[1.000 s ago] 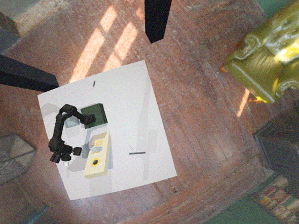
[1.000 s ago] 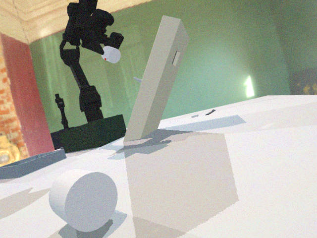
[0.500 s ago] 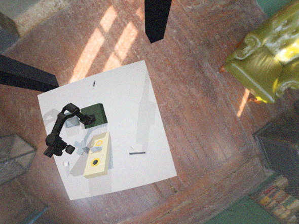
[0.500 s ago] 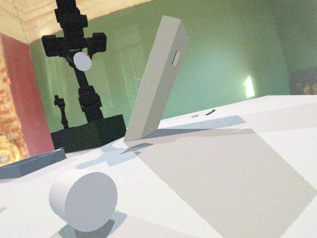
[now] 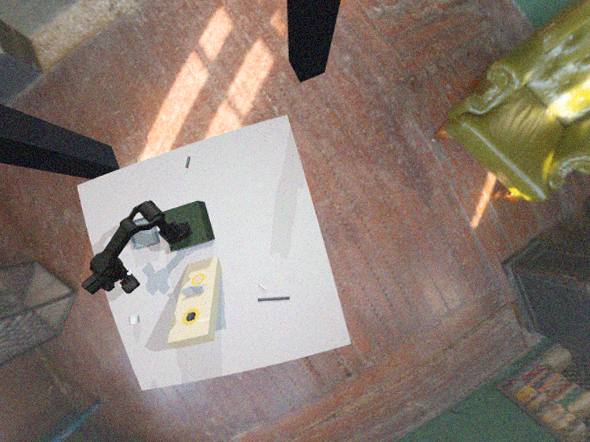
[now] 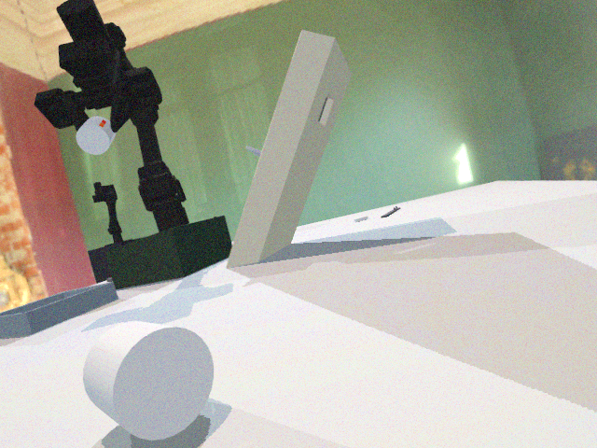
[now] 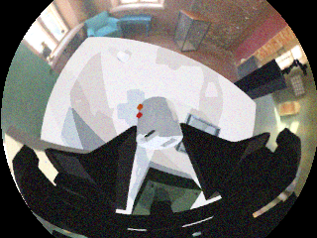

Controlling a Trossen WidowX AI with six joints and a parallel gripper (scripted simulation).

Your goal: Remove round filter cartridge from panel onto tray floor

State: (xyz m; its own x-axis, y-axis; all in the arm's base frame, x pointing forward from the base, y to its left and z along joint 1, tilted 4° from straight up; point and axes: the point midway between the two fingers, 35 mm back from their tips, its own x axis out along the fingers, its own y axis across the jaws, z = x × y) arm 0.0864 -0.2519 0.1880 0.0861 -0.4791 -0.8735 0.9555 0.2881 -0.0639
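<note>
The grey-blue tray is 190 mm behind my gripper tip and 250 mm below it. Round my gripper tip: round cartridge (right at my gripper tip).
</note>
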